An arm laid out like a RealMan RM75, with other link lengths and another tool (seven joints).
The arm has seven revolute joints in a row. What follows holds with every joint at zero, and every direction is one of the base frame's. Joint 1 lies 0.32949 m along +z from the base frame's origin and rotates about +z. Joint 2 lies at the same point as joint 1 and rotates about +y. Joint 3 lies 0.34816 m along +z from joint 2 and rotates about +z. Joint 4 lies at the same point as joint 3 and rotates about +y. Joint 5 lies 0.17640 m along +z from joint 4 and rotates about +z. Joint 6 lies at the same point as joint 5 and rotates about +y. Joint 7 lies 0.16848 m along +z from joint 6 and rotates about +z. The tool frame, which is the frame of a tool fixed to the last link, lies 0.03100 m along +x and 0.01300 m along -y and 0.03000 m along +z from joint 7; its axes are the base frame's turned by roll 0.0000, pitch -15.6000 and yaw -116.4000 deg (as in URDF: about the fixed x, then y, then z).
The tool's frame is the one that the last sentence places.
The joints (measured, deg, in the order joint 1, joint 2, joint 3, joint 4, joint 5, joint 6, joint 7), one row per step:
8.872 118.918 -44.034 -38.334 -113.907 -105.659 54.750
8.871 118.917 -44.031 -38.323 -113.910 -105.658 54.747
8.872 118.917 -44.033 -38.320 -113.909 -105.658 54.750
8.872 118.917 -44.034 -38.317 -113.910 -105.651 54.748
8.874 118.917 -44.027 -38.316 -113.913 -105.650 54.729
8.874 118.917 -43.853 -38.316 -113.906 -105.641 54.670
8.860 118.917 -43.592 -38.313 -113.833 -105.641 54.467
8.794 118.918 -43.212 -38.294 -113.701 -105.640 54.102
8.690 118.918 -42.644 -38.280 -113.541 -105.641 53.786
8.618 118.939 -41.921 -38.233 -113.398 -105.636 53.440
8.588 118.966 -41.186 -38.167 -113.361 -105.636 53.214
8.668 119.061 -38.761 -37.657 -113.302 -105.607 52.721
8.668 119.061 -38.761 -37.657 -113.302 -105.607 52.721
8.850 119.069 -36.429 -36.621 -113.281 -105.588 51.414
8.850 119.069 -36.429 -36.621 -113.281 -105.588 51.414
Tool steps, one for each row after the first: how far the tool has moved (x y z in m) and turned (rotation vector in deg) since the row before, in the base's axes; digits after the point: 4 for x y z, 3 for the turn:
0.0000 0.0000 0.0000 -0.003 0.004 -0.007
0.0000 0.0000 0.0000 -0.004 0.003 -0.002
0.0000 0.0000 0.0000 0.001 -0.004 -0.003
0.0000 0.0000 0.0000 0.013 -0.005 0.014
0.0002 0.0004 0.0004 0.189 0.007 -0.038
0.0001 0.0007 0.0007 0.381 0.030 0.031
0.0003 0.0008 0.0010 0.604 0.048 0.048
0.0006 0.0010 0.0015 0.769 0.093 -0.118
0.0005 0.0014 0.0016 0.890 0.130 -0.160
0.0005 0.0013 0.0014 0.743 0.125 -0.235
0.0012 0.0045 0.0038 2.167 0.633 -0.992
0.0000 0.0000 0.0000 0.000 0.000 0.000
0.0010 0.0042 0.0032 2.247 0.627 -0.465
0.0000 0.0000 0.0000 0.000 0.000 0.000

